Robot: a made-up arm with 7 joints. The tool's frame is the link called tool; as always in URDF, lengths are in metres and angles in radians. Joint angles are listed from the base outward. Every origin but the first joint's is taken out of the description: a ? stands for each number. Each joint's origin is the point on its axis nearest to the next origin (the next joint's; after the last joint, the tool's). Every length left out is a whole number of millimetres.
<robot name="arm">
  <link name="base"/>
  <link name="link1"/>
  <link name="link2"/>
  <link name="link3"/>
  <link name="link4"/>
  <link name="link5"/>
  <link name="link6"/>
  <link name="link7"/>
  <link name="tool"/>
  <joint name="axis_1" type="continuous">
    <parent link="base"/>
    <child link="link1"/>
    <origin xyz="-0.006 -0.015 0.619"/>
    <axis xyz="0 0 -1"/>
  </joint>
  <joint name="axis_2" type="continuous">
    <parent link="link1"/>
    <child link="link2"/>
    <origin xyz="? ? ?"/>
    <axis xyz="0 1 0"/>
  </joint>
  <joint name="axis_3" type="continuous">
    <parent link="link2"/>
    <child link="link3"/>
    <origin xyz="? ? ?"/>
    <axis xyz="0 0 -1"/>
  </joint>
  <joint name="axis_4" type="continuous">
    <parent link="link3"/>
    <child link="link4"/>
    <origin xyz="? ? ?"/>
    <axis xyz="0 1 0"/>
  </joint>
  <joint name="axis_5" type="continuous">
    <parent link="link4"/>
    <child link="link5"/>
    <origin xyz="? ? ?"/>
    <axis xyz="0 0 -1"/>
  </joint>
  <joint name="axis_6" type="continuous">
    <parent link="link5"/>
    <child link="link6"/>
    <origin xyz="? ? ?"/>
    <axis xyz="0 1 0"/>
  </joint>
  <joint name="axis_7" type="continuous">
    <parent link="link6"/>
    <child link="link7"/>
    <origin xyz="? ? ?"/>
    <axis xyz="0 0 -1"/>
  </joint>
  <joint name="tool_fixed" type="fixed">
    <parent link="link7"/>
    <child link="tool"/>
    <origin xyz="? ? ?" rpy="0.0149 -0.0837 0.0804"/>
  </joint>
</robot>
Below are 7 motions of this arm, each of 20 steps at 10 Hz.
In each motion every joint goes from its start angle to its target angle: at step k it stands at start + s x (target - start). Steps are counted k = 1, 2, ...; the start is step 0. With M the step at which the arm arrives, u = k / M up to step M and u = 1 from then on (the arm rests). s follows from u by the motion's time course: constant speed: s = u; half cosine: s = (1 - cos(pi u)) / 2; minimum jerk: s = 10 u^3 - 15 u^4 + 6 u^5.
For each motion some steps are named. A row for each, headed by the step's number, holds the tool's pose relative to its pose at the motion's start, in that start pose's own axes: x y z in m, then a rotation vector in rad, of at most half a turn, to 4 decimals.
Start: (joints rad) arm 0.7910 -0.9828 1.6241 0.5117 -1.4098 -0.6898 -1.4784
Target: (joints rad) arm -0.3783 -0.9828 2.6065 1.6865 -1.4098 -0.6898 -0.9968
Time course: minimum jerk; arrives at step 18
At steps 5, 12, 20:
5: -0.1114 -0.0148 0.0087 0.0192 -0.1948 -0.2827
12: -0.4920 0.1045 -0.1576 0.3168 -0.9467 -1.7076
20: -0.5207 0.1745 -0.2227 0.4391 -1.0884 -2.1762

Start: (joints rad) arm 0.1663 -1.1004 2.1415 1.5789 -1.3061 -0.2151 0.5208
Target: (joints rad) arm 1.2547 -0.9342 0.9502 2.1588 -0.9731 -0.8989 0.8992
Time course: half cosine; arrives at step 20
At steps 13, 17, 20:
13: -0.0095 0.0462 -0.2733 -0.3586 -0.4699 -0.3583
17: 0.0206 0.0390 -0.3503 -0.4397 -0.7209 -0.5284
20: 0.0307 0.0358 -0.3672 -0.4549 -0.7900 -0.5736

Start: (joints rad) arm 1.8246 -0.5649 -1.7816 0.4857 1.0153 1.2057 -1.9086
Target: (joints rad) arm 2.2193 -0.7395 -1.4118 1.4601 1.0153 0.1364 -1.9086
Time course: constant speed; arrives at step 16
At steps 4, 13, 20:
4: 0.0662 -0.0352 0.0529 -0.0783 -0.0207 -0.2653
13: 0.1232 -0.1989 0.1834 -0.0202 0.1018 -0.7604
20: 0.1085 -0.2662 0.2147 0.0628 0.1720 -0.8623

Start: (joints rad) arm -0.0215 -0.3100 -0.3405 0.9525 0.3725 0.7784 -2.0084
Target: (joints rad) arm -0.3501 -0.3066 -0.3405 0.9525 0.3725 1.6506 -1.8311
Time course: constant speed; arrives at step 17
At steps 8, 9, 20:
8: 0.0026 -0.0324 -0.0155 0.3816 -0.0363 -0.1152
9: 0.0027 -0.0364 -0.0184 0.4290 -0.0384 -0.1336
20: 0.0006 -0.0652 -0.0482 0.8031 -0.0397 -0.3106

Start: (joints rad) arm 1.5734 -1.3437 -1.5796 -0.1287 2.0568 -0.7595 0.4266
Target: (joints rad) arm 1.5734 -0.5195 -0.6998 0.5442 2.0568 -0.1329 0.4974
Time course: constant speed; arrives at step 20
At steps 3, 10, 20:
3: 0.0158 0.0828 -0.0335 -0.2421 0.0640 -0.0013
10: 0.0292 0.2660 -0.1839 -0.8374 0.1996 0.0076
20: -0.0417 0.3968 -0.5323 -1.7450 0.2859 0.0355

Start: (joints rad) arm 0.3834 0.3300 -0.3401 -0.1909 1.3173 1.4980 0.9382
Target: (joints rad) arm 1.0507 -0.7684 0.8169 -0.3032 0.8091 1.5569 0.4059
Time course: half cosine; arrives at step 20
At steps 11, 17, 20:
11: 0.1855 -0.1418 -0.2888 0.9511 0.1681 0.7188
17: 0.2510 -0.0428 -0.5034 1.6066 0.1140 1.0766
20: 0.2560 -0.0173 -0.5304 1.7047 0.0938 1.1220

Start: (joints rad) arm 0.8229 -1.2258 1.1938 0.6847 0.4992 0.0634 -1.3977
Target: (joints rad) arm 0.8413 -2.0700 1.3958 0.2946 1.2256 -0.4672 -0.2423
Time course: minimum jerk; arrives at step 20
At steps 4, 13, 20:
4: -0.0331 0.0039 -0.0043 -0.0447 -0.0652 -0.0830
13: -0.3567 -0.0462 -0.1615 0.0095 -0.8561 -1.2744
20: -0.4244 -0.0965 -0.2371 0.2553 -0.9947 -1.7096

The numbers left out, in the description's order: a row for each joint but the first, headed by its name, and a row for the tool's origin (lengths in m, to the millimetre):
axis_2: 0.001 0.045 0
axis_3: 0.005 0 0.297
axis_4: 0.026 0.03 0
axis_5: -0.028 0 0.235
axis_6: 0.007 -0.014 0
axis_7: -0.013 0 0.09
tool: -0.021 0.012 0

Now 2 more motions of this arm.
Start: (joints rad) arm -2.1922 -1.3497 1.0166 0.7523 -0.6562 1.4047 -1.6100
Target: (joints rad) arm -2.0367 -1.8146 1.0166 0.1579 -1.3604 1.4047 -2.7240
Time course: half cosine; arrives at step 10
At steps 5, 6, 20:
5: 0.0523 -0.0334 -0.1885 -0.1862 0.6036 0.3508
6: 0.0620 -0.0619 -0.2471 -0.1699 0.7979 0.4056
20: 0.0680 -0.1562 -0.3675 -0.0166 1.1819 0.4256

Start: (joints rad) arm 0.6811 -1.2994 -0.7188 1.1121 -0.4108 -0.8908 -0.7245
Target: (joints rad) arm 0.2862 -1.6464 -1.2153 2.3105 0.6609 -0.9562 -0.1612
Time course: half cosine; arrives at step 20
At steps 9, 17, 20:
9: 0.0520 0.0568 -0.0830 -0.1656 0.4936 -0.3279
17: 0.0561 0.1351 -0.2684 -0.8120 1.0841 -0.5828
20: 0.0496 0.1404 -0.2909 -0.9018 1.1352 -0.5976

